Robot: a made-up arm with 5 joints.
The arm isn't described. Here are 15 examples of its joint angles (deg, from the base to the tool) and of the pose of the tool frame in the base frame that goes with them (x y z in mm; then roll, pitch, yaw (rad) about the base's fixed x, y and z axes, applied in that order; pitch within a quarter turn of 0, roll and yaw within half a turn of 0).
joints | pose
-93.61 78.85 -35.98 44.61 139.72 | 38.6 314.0 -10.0 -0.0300 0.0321 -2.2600
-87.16 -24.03 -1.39 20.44 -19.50 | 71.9 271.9 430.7 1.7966 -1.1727 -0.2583
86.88 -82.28 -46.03 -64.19 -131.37 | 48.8 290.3 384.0 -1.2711 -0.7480 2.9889
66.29 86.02 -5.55 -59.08 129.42 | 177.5 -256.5 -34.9 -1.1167 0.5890 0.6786
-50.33 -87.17 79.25 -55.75 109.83 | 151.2 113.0 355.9 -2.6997 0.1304 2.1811
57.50 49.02 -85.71 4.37 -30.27 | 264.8 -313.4 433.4 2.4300 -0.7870 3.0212
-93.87 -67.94 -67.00 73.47 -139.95 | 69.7 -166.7 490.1 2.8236 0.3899 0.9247
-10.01 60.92 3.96 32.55 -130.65 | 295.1 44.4 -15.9 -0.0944 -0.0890 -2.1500
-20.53 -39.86 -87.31 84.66 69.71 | -12.8 -24.5 530.2 -2.3544 -0.2931 2.2095
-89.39 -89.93 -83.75 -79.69 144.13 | 55.2 -304.0 170.8 0.1845 -0.2254 -2.2771
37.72 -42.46 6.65 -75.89 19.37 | 140.5 -57.2 518.9 3.0285 0.3622 2.1731
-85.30 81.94 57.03 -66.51 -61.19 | 62.4 48.2 -19.4 0.2767 -0.1326 0.3536
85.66 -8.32 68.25 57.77 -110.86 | 73.2 -112.8 94.9 -0.4483 -0.1876 2.8475
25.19 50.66 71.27 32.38 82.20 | 43.5 11.9 57.1 1.1157 0.1664 1.0503
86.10 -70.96 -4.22 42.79 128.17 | 67.7 -44.9 512.5 -2.2320 0.5109 -0.2954
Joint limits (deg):
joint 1: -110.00..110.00
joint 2: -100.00..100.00
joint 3: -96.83..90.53
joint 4: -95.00..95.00
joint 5: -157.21..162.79
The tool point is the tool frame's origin. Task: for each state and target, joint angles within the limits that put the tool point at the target. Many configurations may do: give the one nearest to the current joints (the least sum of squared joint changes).
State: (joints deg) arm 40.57 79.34 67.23 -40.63 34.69
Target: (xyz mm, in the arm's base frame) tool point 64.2 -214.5 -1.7
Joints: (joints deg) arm 90.11 55.38 37.39 -47.53 34.69
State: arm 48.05 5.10 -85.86 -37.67 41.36
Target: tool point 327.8 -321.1 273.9
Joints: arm 50.76 50.76 -39.08 -42.08 41.36
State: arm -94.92 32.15 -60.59 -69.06 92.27
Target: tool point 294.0 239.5 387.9
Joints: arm -45.32 45.77 -52.49 -86.34 92.27
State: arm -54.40 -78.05 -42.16 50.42 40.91
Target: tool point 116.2 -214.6 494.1
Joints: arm -105.10 -75.20 -56.32 32.71 40.91
